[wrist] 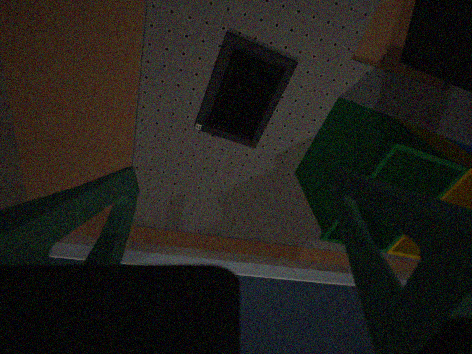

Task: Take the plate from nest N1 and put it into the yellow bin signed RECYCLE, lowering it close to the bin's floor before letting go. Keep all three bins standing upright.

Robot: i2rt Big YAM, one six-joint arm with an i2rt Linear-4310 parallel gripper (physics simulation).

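Frame: origin at the arm's base, x ahead, y left, z up, level; metres.
Seen in the pictures: gripper, fingertip midpoint: (235,178).
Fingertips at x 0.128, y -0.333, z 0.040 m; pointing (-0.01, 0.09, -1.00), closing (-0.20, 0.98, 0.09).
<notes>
Offsets run from my fingertips to a thing's middle. Level surfaces: height alone.
A dark rectangular nest @[dz -0.340, dx +0.071, dy +0.059 m] (212,85) lies on the perforated board, tilted in view, with a small label at its lower left corner that is too blurred to read. Its inside is almost black, and I cannot make out the plate's outline in it. My gripper (235,178) is open and empty, its two green fingers wide apart, above the board and on the near side of the nest. Part of what looks like the yellow bin @[dz -0.258, dx +0.159, dy +0.402 m] (460,191) shows at the right edge, partly behind the right finger; its RECYCLE sign does not show.
A green bin @[dz -0.258, dx +0.139, dy +0.274 m] (325,160) stands at the right, close to the right finger in view. A bit of blue @[dz -0.258, dx +0.179, dy +0.530 m] (461,145) shows beyond it. A black object (442,42) is at the top right. The perforated board @[dz -0.348 m] (175,200) lies on an orange-brown table @[dz -0.361 m] (75,90) with a pale front edge.
</notes>
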